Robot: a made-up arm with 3 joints. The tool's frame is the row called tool.
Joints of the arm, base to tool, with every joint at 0 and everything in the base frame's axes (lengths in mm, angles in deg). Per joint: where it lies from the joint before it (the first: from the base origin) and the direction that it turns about. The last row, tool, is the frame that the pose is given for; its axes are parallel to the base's.
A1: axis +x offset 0 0 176.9
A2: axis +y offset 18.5 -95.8 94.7
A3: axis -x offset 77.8 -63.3 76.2
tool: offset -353.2 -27.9 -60
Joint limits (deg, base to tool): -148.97..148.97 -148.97..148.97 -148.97..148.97
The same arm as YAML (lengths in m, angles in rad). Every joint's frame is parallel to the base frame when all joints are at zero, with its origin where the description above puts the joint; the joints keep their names.
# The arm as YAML. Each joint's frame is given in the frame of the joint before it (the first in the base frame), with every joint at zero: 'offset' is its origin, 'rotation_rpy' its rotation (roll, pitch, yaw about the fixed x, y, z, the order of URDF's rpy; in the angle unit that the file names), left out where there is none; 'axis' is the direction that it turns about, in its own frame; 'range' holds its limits. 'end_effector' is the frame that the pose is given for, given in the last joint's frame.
length_unit: m
angle_unit: rad
chain:
  - id: A1
    offset: [0.0, 0.0, 0.1769]
    axis: "+x"
    range: [-2.6, 2.6]
  - id: A2
    offset: [0.0185, -0.0958, 0.0947]
    axis: "+y"
    range: [-2.6, 2.6]
  - id: A3
    offset: [0.0778, -0.0633, 0.0762]
    axis: "-x"
    range: [-2.6, 2.6]
end_effector:
  offset: [-0.3532, -0.0279, -0.06]

